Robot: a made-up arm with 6 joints.
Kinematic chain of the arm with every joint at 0, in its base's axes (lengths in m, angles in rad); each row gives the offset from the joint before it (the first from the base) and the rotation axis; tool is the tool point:
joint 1: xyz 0 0 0.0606 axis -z
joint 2: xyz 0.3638 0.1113 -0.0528 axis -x
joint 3: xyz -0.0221 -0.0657 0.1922 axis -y
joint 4: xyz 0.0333 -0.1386 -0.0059 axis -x
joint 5: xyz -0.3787 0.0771 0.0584 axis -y
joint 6: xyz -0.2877 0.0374 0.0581 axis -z
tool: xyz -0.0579 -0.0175 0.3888
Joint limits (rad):
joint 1: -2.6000..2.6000
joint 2: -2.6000..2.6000
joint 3: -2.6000..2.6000
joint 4: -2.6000..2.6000
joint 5: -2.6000..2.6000
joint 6: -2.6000..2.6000
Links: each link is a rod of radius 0.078 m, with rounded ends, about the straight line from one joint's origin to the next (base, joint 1, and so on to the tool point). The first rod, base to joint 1, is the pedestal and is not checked.
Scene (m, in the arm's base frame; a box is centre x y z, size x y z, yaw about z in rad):
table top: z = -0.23
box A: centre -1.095 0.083 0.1 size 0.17 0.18 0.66 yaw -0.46
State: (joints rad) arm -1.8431 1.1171 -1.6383 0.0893 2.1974 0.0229
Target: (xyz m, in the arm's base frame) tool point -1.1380 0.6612 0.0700
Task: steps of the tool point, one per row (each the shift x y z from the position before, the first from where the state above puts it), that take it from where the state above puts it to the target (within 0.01 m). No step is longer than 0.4 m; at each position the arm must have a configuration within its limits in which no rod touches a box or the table.
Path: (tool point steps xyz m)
1: -0.1334 0.2366 0.1312
2: -0.0189 0.3089 0.1158
3: 0.1193 0.3200 0.0855
4: -0.2131 0.0844 -0.2134
5: -0.1601 0.0249 -0.2536
6: -0.0888 -0.0096 -0.2572

